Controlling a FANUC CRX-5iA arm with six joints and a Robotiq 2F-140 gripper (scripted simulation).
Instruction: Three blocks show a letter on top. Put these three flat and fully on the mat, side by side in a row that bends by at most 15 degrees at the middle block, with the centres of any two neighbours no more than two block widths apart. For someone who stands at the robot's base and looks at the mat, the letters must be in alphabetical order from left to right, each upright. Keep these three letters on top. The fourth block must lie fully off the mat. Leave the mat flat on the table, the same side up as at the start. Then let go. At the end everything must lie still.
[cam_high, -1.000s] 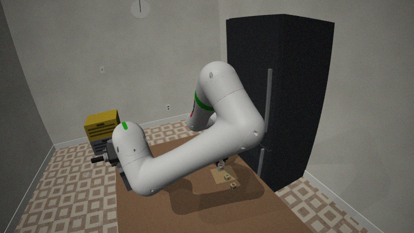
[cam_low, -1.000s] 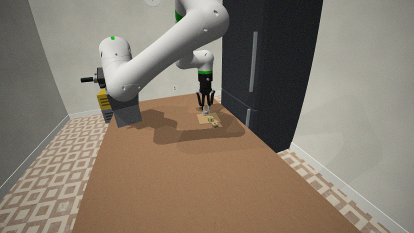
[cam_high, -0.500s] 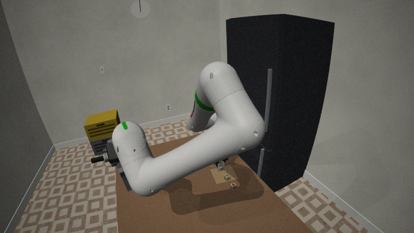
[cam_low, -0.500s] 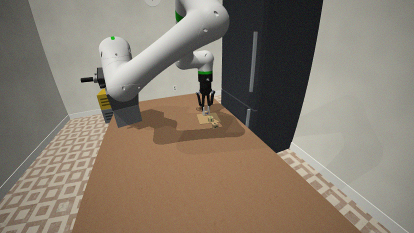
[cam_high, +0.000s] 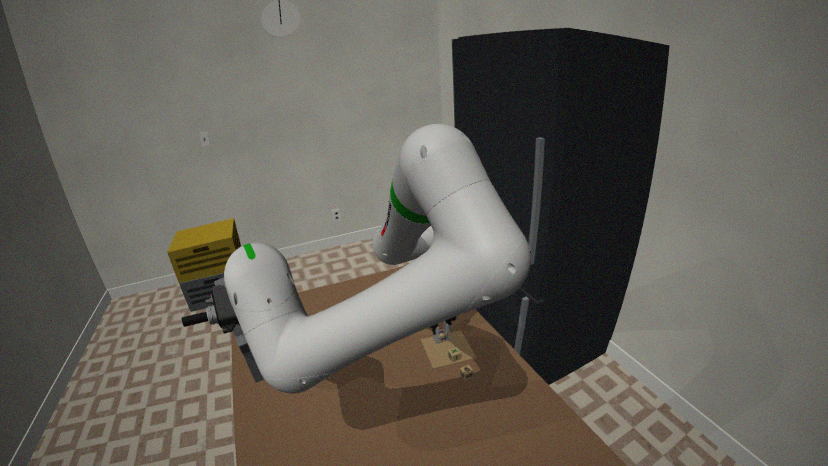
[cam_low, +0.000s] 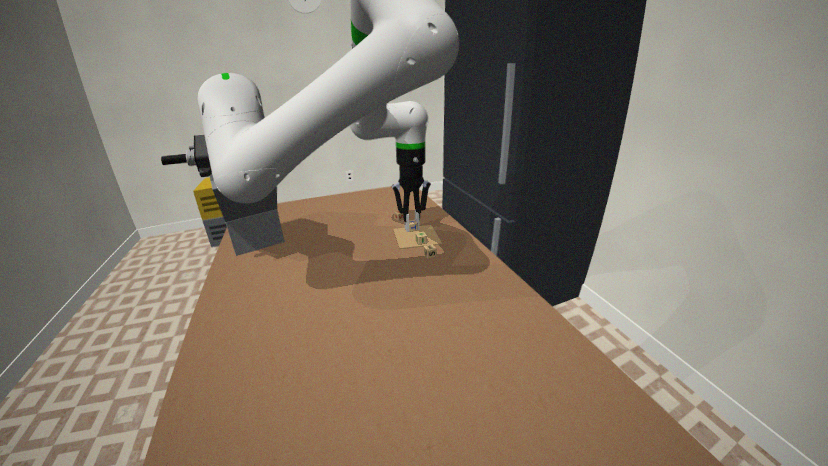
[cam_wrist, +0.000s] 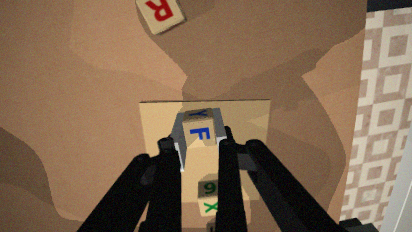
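Now: the F block 2 cm below my hand. The rest, counted from my hand: R block (11 cm to the left, 2 cm below); then tan mat (1 cm behind, 5 cm to the right, 4 cm below); then X block (2 cm behind, 9 cm to the right, 2 cm below).
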